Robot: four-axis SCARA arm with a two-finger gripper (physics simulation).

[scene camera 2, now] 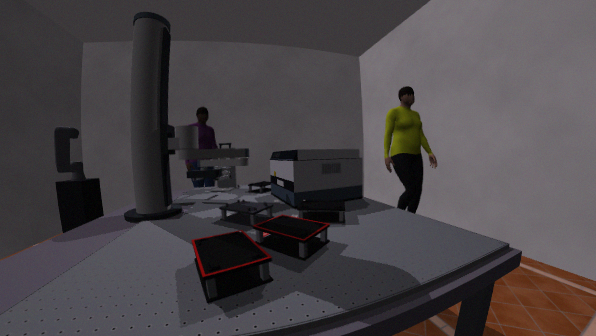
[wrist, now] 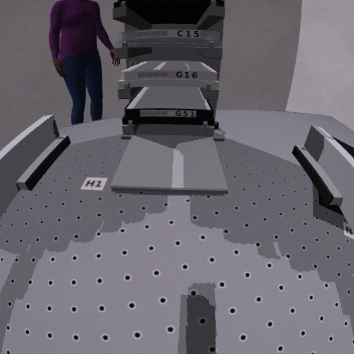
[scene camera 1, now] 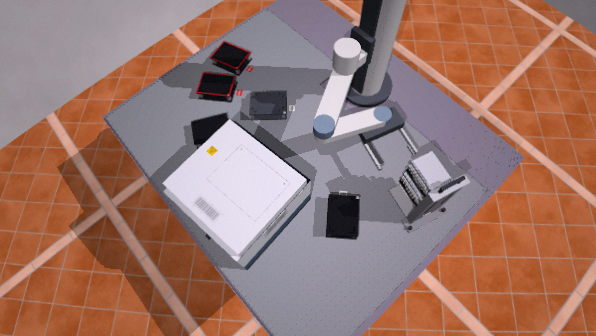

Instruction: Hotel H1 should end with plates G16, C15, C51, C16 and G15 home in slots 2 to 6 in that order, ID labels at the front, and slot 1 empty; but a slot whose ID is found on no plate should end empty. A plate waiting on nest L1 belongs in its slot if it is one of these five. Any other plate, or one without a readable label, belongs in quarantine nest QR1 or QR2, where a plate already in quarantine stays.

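Places are measured from the arm's base along level axes (x ahead, y up, z right), in millimetres.
Where they show: gripper, between the fingertips: (wrist: 181, 125) (scene camera 1: 398, 161); arm's base, origin of its link: (scene camera 2: 154, 213) (scene camera 1: 365, 85).
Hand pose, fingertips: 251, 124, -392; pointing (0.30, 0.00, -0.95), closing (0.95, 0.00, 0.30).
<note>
Things, the pixels of their top centre, and the offset from my fingertips, as dx, dy, dz.
- wrist view black plate G51, centre of its top: (wrist: 170, 92) +24, -13, -127
- clear plate C15, centre of its top: (wrist: 170, 33) +24, +58, -127
- large white instrument, centre of its top: (scene camera 1: 233, 181) (scene camera 2: 312, 150) +546, +144, +311
- grey nest, centre of its top: (scene camera 2: 246, 203) (scene camera 1: 267, 101) +179, -52, +600
Hotel H1 (scene camera 1: 420, 207) (wrist: 145, 172) stands at the right of the table. In the wrist view black plate G51 (wrist: 170, 116) lies in its lowest slot, white plate G16 (wrist: 170, 75) in the second and clear plate C15 (wrist: 167, 34) in the third. A black underside shows above them; its label is out of frame. Higher plates show small at the hotel in scene camera 1, unreadable. My gripper (scene camera 1: 398, 159) (wrist: 181, 125) is open and empty, facing the hotel front from a short distance. Two red-rimmed quarantine nests (scene camera 1: 230, 56) (scene camera 1: 216, 85) (scene camera 2: 230, 252) (scene camera 2: 292, 227) show no plate that I can make out.
A large white instrument (scene camera 1: 235, 185) (scene camera 2: 325, 175) stands on the table. A grey nest (scene camera 1: 268, 104) (scene camera 2: 246, 207) and a black nest (scene camera 1: 343, 215) stand beside it; another black nest (scene camera 1: 209, 128) (scene camera 2: 322, 210) is at its corner. The arm's column (scene camera 1: 377, 50) (scene camera 2: 150, 115) rises behind. Two people stand beyond the table.
</note>
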